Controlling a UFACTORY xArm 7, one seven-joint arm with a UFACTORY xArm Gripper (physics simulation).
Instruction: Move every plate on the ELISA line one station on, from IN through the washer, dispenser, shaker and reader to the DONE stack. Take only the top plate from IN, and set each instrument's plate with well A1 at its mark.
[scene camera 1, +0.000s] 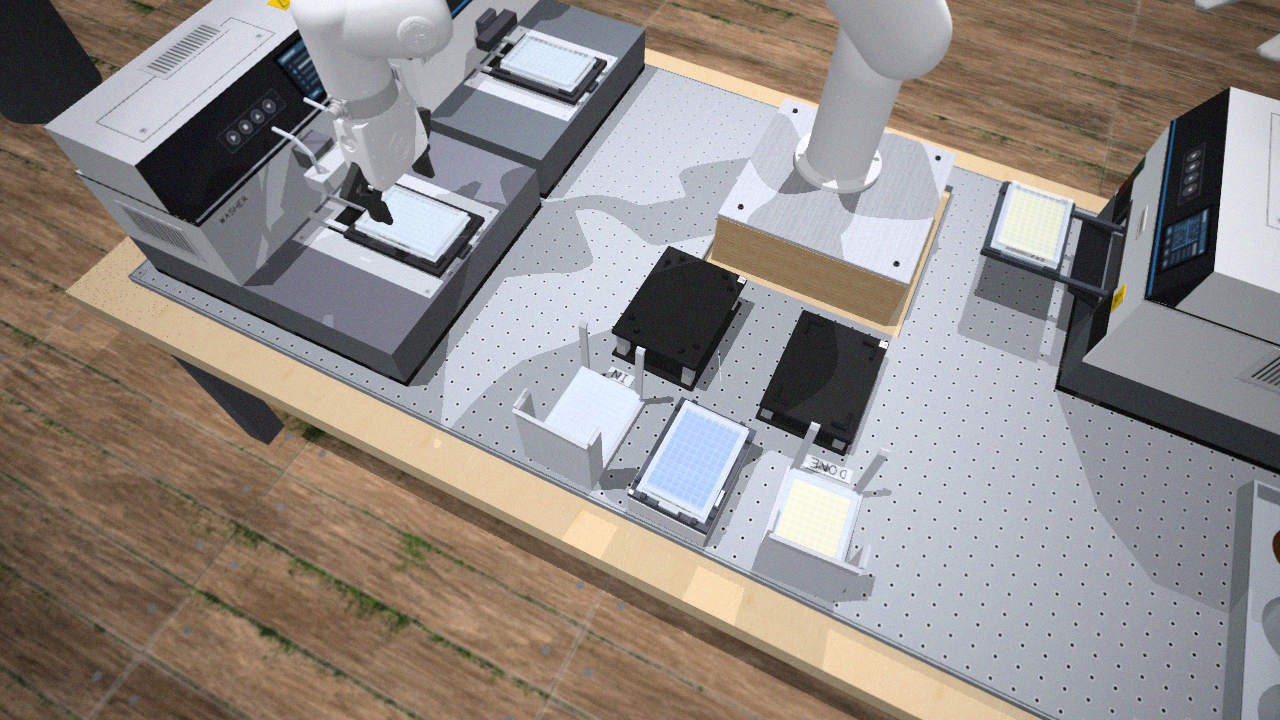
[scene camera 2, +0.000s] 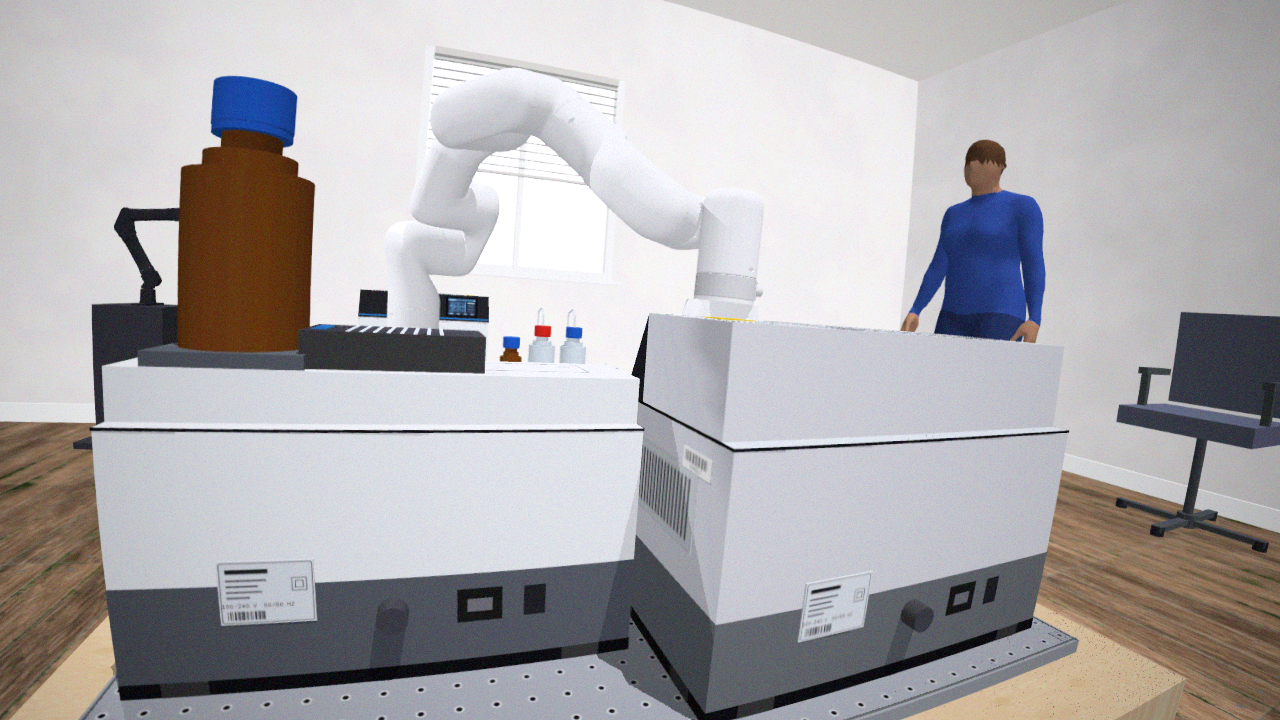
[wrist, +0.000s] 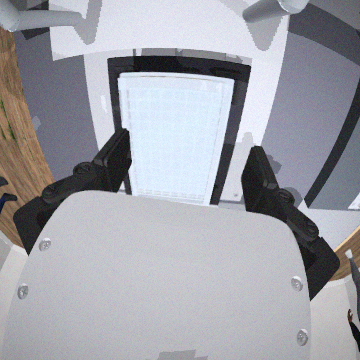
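Pixels of known places: gripper, fingertip midpoint: (scene camera 1: 404, 196) (wrist: 187, 152); arm's base, link origin: (scene camera 1: 836, 162).
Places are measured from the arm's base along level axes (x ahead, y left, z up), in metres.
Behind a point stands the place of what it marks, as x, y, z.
My gripper (scene camera 1: 405, 192) @[0.425, -0.444, 0.040] (wrist: 187, 152) @[0.425, -0.444, 0.040] is open, its fingers on either side of the pale plate (scene camera 1: 418, 223) @[0.438, -0.415, 0.017] (wrist: 172, 135) @[0.438, -0.443, 0.018] on the washer's black carrier (wrist: 241, 95) @[0.392, -0.484, 0.005]; nothing is held. Fingertip height is hard to tell. Another pale plate (scene camera 1: 550, 60) @[0.067, -0.469, 0.019] sits on the dispenser's carrier behind. A blue plate (scene camera 1: 693, 458) @[0.515, 0.060, -0.019] sits on a low dark unit between IN and DONE. A yellow plate (scene camera 1: 1032, 223) @[-0.012, 0.276, 0.027] is on the reader's carrier at right. The IN rack (scene camera 1: 553, 445) @[0.595, -0.080, -0.005] holds a whitish plate (scene camera 1: 590, 416) @[0.519, -0.084, -0.060]. The DONE rack (scene camera 1: 810, 562) @[0.561, 0.226, 0.008] holds a yellow plate (scene camera 1: 814, 512) @[0.476, 0.208, -0.066]. Well A1 is not readable.
The washer body (scene camera 1: 210, 98) @[0.517, -0.615, 0.183] (scene camera 2: 859, 501) @[0.407, -0.777, 0.065] stands behind its carrier, with two pale tubes close to the arm. Two black nests (scene camera 1: 680, 313) @[0.342, -0.061, -0.028] (scene camera 1: 825, 376) @[0.311, 0.140, -0.047] stand before the arm's base plate (scene camera 1: 827, 214) @[0.101, 0.032, 0.000]. Upright posts rise at both racks. A brown bottle (scene camera 2: 246, 259) @[-0.003, -0.701, 0.203] stands on the dispenser.
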